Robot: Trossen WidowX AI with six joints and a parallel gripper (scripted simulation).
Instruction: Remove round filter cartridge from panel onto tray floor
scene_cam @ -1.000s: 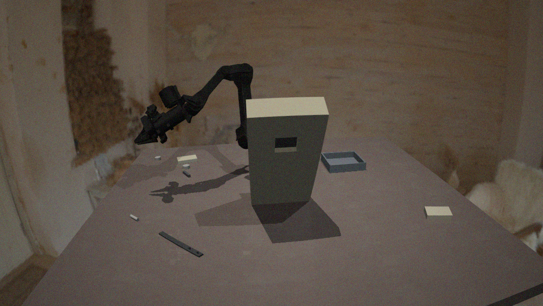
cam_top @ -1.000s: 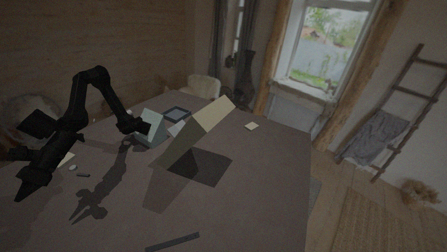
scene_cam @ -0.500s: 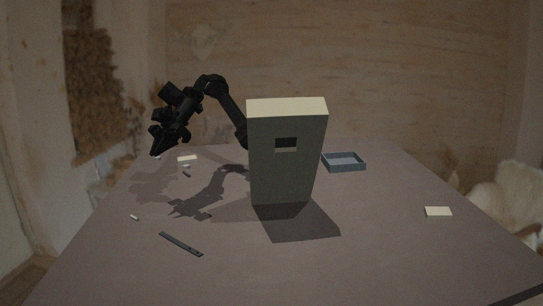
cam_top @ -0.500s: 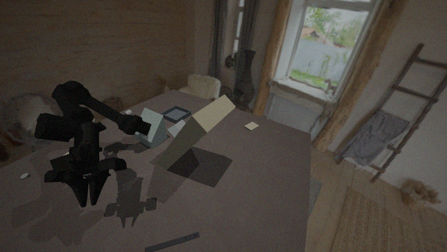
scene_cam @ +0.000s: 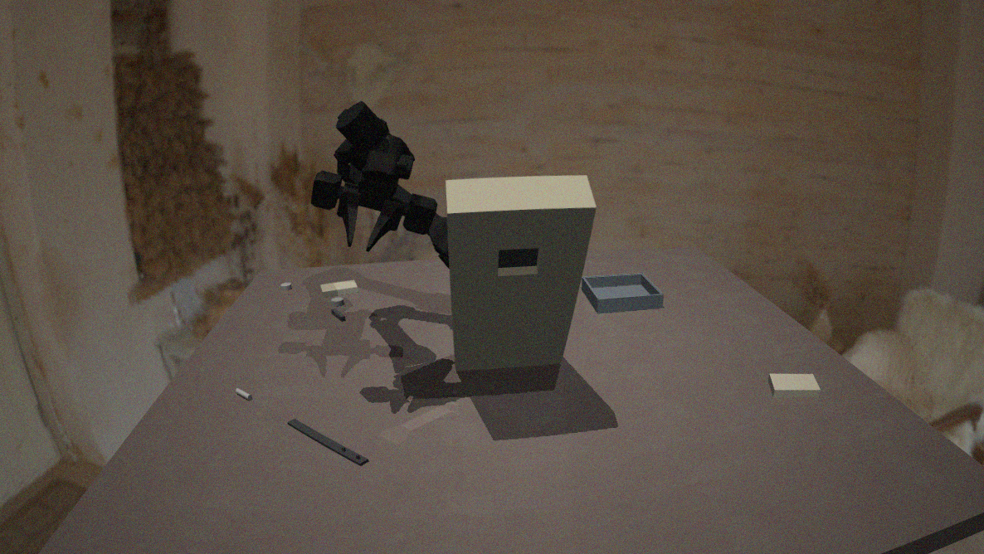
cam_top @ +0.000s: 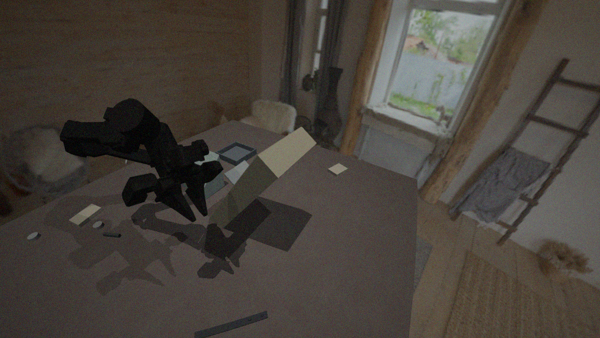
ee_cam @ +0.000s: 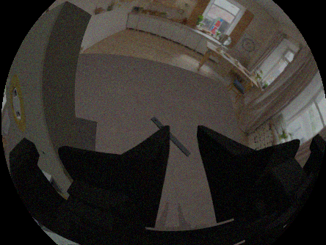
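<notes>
Now: gripper tip 10 mm short of the round filter cartridge and 210 mm to the right of it. The rest, counted from my gripper tip: blue tray 380 mm behind, 530 mm to the left, 250 mm below; service panel 30 mm behind, 220 mm to the left, 70 mm below.
</notes>
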